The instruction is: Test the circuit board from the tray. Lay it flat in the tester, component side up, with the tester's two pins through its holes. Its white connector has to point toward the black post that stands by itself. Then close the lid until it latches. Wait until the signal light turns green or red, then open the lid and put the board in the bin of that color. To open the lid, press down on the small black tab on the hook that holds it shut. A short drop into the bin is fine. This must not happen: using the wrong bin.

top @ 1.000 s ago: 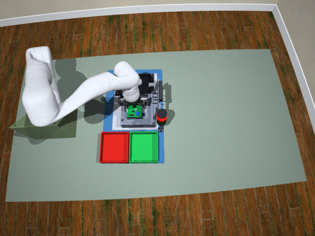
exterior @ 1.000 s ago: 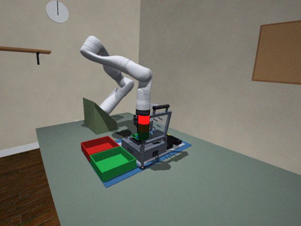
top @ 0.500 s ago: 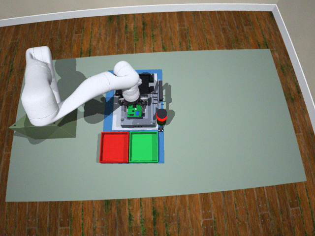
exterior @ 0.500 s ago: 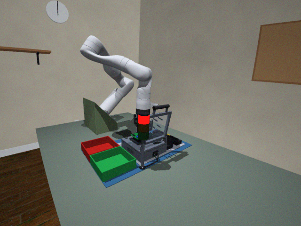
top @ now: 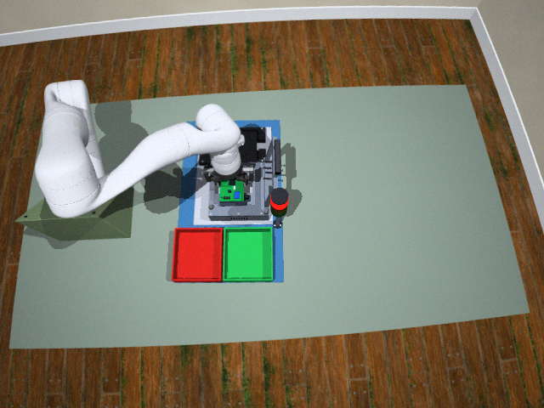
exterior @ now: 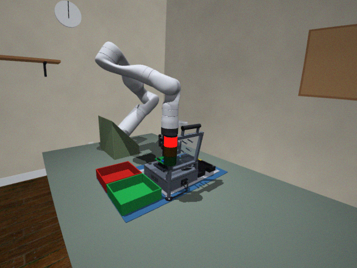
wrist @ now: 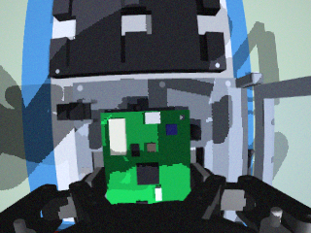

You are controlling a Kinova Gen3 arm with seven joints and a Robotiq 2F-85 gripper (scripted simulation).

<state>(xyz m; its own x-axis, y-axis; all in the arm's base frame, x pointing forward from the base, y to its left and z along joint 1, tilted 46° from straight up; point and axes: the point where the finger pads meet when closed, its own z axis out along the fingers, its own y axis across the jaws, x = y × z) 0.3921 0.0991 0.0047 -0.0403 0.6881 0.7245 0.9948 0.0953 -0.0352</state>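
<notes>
Now: the nest 1 cm ahead of my hand, 1 cm to the left of it and 3 cm below it. Round my hand: black latch hook 6 cm behind, 5 cm to the left, 2 cm below; green circuit board 1 cm below; clear lid 12 cm ahead, 8 cm above.
</notes>
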